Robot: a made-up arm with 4 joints. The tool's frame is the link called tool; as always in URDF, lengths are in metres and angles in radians. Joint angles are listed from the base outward.
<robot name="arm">
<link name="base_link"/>
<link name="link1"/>
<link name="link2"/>
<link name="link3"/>
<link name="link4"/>
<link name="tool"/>
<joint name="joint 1" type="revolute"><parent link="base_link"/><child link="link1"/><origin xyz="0 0 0.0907" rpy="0 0 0"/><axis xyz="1 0 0"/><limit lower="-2.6" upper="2.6"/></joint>
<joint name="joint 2" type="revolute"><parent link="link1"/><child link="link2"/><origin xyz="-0.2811 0.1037 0.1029" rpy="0 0 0"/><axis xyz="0 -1 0"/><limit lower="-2.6" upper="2.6"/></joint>
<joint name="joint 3" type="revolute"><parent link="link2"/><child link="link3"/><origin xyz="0.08 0.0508 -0.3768" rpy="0 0 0"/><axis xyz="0 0 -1"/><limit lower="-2.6" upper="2.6"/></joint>
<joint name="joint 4" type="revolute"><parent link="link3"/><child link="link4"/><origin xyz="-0.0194 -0.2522 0.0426" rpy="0 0 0"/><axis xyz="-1 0 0"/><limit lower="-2.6" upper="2.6"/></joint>
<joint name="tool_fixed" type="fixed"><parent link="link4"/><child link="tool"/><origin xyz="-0.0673 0.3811 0.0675" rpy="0 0 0"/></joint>
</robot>
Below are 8 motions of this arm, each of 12 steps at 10 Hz.
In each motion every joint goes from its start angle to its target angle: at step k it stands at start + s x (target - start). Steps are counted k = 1, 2, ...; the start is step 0. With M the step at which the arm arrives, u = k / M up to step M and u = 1 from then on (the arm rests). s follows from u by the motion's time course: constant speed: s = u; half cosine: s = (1 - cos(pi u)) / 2; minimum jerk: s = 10 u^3 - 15 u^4 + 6 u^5.
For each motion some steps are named. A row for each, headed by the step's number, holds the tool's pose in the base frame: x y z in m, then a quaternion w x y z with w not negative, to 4 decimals.
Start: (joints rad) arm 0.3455 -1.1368 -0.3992 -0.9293
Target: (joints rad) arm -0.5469 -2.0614 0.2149 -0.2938
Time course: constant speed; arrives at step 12
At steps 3, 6, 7, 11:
3: -0.3006 0.0958 0.1999 0.6604 0.4019 0.6247 -0.1096
6: -0.3410 0.1780 0.1862 0.6654 0.2079 0.6825 -0.2196
7: -0.3548 0.2040 0.1753 0.6536 0.1424 0.6987 -0.2538
11: -0.4136 0.2926 0.1122 0.5397 -0.1026 0.7476 -0.3734

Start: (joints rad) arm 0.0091 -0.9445 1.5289 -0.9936
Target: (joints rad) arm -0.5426 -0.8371 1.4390 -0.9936
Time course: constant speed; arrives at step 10
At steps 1, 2, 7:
1: -0.2783 0.2420 0.2158 0.7175 0.0194 -0.0224 -0.6960
2: -0.2791 0.2476 0.2030 0.7197 0.0058 -0.0427 -0.6929
7: -0.2832 0.2654 0.1356 0.7278 -0.0640 -0.1418 -0.6679

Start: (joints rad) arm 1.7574 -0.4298 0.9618 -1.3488
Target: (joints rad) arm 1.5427 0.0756 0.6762 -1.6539
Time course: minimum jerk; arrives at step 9
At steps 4, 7, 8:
4: -0.4525 -0.1985 0.1045 0.0469 0.9054 0.1450 -0.3963
7: -0.4890 -0.1380 0.0403 0.0289 -0.9391 0.0296 0.3411
8: -0.4907 -0.1303 0.0309 0.0370 -0.9416 0.0504 0.3309

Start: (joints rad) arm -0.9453 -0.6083 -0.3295 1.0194
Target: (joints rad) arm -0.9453 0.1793 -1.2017 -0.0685
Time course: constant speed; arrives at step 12
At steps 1, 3, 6, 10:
1: -0.6003 -0.2408 -0.2661 0.6022 -0.7290 0.2642 0.1903
3: -0.5280 -0.2096 -0.2727 0.6659 -0.6692 0.2218 0.2439
6: -0.4391 -0.1560 -0.2430 0.7253 -0.5711 0.1830 0.3381
10: -0.3455 -0.0858 -0.1501 0.7393 -0.4463 0.1847 0.4692

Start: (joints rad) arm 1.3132 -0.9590 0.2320 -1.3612
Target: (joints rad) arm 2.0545 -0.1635 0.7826 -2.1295
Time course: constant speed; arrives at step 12
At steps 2, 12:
2: -0.3071 -0.2170 0.0278 0.1616 0.8917 0.3923 -0.1580
12: -0.6263 -0.0311 -0.0917 0.4317 -0.8145 -0.0612 0.3827

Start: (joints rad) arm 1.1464 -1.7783 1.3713 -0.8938
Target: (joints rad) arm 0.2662 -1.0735 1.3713 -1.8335
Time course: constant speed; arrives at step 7
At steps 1, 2, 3, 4, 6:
1: -0.2491 -0.0126 0.3530 0.6712 0.1972 0.5742 -0.4253
2: -0.2382 -0.0259 0.3771 0.6662 0.2356 0.4846 -0.5155
3: -0.2443 -0.0350 0.4102 0.6593 0.2734 0.3808 -0.5879
4: -0.2679 -0.0348 0.4485 0.6503 0.3104 0.2661 -0.6403
6: -0.3638 0.0045 0.5159 0.6266 0.3817 0.0198 -0.6792

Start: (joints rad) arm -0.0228 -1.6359 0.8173 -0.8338
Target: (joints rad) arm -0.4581 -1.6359 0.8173 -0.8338
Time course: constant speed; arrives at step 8
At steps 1, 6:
1: -0.2869 0.1946 0.1922 0.6902 -0.0377 0.4819 -0.5386
6: -0.2869 0.2147 0.1362 0.6787 -0.1310 0.4044 -0.5990

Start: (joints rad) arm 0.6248 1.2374 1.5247 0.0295
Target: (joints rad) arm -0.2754 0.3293 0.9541 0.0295
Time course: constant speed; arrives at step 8
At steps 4, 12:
4: 0.0393 0.2696 0.1685 0.7343 0.2757 -0.2544 -0.5657
12: -0.0620 0.2580 -0.1027 0.8776 -0.0587 -0.2001 -0.4317

